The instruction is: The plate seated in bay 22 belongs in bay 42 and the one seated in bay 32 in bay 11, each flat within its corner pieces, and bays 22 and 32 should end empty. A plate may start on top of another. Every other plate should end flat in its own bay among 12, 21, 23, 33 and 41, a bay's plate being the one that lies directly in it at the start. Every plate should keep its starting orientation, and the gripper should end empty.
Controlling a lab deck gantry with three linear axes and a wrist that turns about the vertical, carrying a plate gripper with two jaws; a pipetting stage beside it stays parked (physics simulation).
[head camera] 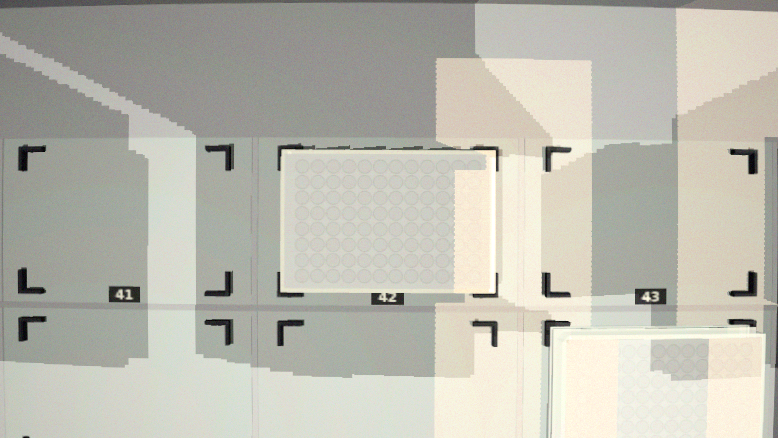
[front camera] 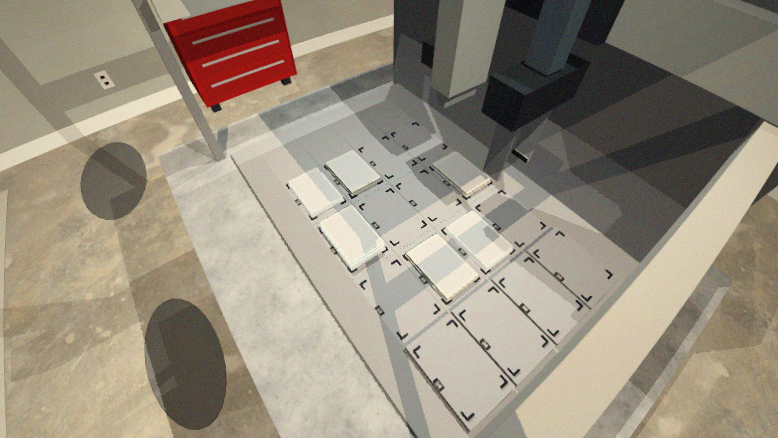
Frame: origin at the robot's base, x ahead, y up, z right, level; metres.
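Where they show: gripper, fingertip midpoint: (front camera: 506, 165); robot's base at its link origin: (front camera: 287, 185).
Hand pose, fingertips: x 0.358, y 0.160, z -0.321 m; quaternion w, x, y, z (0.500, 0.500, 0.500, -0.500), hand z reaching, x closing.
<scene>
Things, the pixels of their top centre, and the offset from my fingertips. "spot": a spot on its surface instead.
- pale plate at its top centre: (head camera: 387, 221) (front camera: 461, 171) dx -0.130, dy -0.145, dz -0.044 m
- bay 12 at a spot on its surface: (front camera: 348, 236) spot: dx -0.124, dy -0.132, dz +0.288 m
- bay 21 at a spot on its surface: (front camera: 353, 170) spot: dx -0.291, dy -0.145, dz +0.169 m
- bay 23 at a spot on its surface: (front camera: 442, 266) spot: dx +0.039, dy -0.145, dz +0.173 m
- bay 33 at a spot on its surface: (head camera: 664, 408) (front camera: 478, 237) spot: dx +0.034, dy -0.145, dz +0.066 m
- Bay 22 at a spot on its surface: (front camera: 387, 214) spot: dx -0.139, dy -0.160, dz +0.177 m
- bay 32 at a spot on its surface: (head camera: 375, 402) (front camera: 424, 193) spot: dx -0.137, dy -0.160, dz +0.068 m
- bay 41 at a spot on its surface: (head camera: 81, 228) spot: dx -0.322, dy -0.160, dz -0.038 m
- Bay 43 at a spot on its surface: (head camera: 631, 217) spot: dx +0.021, dy -0.160, dz -0.047 m
A pale plate (front camera: 462, 173) (head camera: 375, 223) lies flat within bay 42's corner pieces. A plate (front camera: 315, 193) is in bay 11. Other pale plates are in bay 12 (front camera: 348, 236), bay 21 (front camera: 353, 170), bay 23 (front camera: 442, 266) and bay 33 (front camera: 479, 239) (head camera: 664, 408). Bay 22 (front camera: 387, 214), bay 32 (front camera: 427, 194) (head camera: 375, 402) and bay 41 (front camera: 418, 141) (head camera: 81, 228) hold no plate. My gripper (front camera: 506, 164) is open, with nothing seen between its jaws. It appears beside the bay 42 plate in the front view; its exact height is unclear. It does not show in the head view.
The pale pipetting stage (front camera: 465, 48) hangs left of the gripper in the front view. Bay 43 (head camera: 631, 217) lies beside bay 42. A frame post (front camera: 190, 103) stands at the deck's left, and a beige rail (front camera: 642, 321) runs along its right. A red drawer cabinet (front camera: 239, 51) stands behind.
</scene>
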